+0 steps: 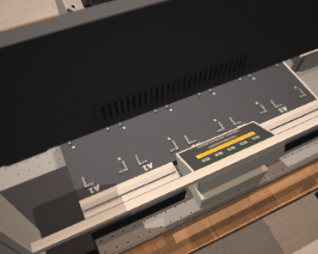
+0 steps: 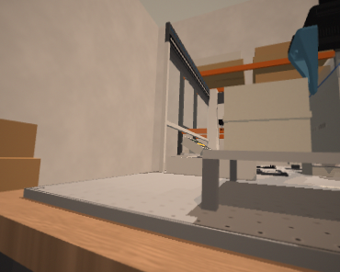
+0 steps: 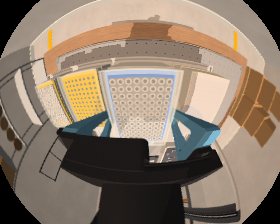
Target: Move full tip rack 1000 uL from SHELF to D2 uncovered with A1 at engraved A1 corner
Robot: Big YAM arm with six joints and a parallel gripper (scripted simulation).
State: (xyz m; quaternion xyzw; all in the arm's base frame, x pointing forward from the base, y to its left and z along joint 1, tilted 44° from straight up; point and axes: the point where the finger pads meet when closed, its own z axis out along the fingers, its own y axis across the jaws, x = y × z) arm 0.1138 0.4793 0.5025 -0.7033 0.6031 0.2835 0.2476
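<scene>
The clear rack cover is right at my hand. Also, from my hand: beige block: 11 cm ahead, 3 cm below, 1 cm to the left; blue tip rack: 2 cm below, 1 cm to the right, 1 cm ahead; shelf: 9 cm below, 7 cm to the right, 5 cm behind.
</scene>
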